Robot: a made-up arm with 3 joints. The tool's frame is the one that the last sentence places.
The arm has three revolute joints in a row. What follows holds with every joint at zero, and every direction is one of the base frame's.
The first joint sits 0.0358 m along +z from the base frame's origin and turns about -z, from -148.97 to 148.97 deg.
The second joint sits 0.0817 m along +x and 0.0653 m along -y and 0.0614 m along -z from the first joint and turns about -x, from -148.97 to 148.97 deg.
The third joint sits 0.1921 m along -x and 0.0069 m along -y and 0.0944 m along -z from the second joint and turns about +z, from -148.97 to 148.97 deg.
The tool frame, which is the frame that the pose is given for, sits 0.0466 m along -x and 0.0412 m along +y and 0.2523 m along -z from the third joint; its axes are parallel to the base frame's.
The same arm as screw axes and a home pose.
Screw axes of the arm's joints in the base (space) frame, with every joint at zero. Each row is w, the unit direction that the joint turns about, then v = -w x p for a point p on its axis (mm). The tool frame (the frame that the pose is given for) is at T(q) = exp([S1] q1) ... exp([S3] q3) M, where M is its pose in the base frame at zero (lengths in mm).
S1: w 0 0 -1 v 0 0 0
S2: w -1 0 0 v 0 25.6 -65.3
S3: w 0 0 1 v -72.2 110.4 0
M =
1 0 0 -157
0 1 0 -31
0 0 1 -372.3
0 0 0 1
Joint limits (rad, base to tool): -2.6..2.6 -2.6..2.6 -2.6..2.6

